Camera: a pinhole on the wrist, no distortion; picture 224 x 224 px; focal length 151.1 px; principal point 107.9 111.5 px. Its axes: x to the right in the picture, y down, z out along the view. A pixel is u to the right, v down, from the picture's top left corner.
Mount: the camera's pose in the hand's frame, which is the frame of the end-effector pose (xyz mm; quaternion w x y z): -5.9 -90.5 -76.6 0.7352 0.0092 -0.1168 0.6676
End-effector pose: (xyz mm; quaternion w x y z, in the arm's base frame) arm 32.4 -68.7 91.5 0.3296 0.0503 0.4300 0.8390
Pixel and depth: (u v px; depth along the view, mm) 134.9 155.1 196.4
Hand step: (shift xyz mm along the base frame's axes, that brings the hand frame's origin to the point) 154.0 58.3 25.6
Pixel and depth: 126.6 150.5 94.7
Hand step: 86.6 21.6 -52.1
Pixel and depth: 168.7 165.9 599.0
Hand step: 385.4 154.5 434.2
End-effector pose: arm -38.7 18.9 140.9 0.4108 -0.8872 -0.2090 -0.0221
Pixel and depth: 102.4 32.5 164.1
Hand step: -17.1 164.5 44.7
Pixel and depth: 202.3 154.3 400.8
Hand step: -153.8 139.4 -332.3
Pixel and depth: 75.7 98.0 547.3
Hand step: -226.0 480.6 -85.4
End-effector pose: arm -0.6 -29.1 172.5 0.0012 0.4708 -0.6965 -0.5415
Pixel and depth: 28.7 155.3 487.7
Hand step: 233.7 421.1 -321.3
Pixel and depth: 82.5 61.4 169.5
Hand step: 42.6 59.9 -163.6
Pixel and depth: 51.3 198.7 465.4
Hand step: 246.8 475.1 -179.2
